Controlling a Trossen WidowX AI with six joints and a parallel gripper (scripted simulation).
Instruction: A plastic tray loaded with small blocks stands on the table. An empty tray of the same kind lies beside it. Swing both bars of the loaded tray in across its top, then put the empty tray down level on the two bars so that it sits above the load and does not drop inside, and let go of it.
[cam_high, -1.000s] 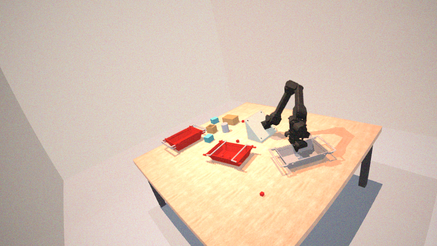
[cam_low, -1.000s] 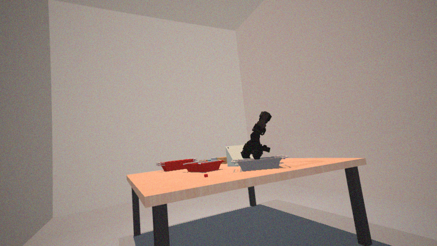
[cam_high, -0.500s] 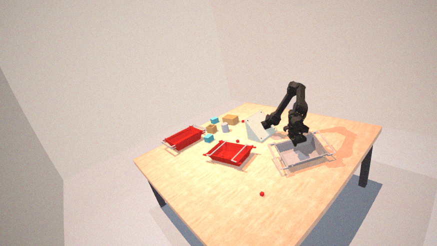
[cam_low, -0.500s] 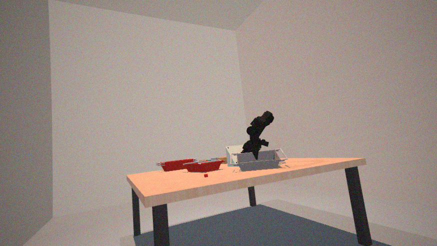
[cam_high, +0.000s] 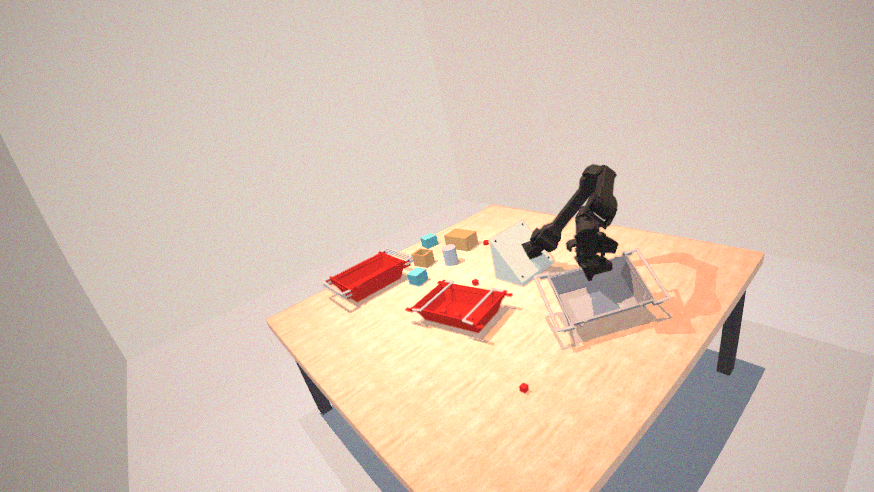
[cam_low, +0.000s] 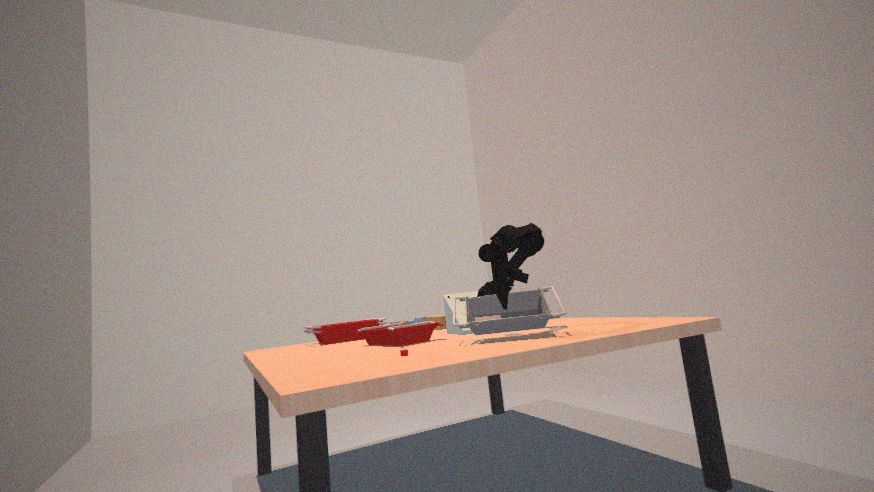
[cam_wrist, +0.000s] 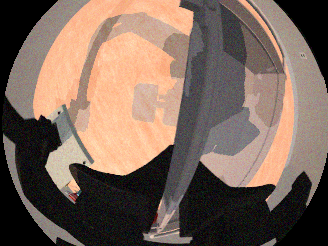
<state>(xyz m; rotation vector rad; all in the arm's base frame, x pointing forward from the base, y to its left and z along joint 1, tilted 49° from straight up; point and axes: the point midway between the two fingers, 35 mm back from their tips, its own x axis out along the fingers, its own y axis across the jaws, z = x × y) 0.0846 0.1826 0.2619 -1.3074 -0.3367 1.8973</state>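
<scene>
My gripper tip is 70 mm to the right of the grey tray and 40 mm short of it. Also, from my gripper tip: small red cube: 390 mm ahead, 100 mm to the left, 80 mm below; then tan box: 730 mm to the right, 150 mm ahead, 70 mm below.
</scene>
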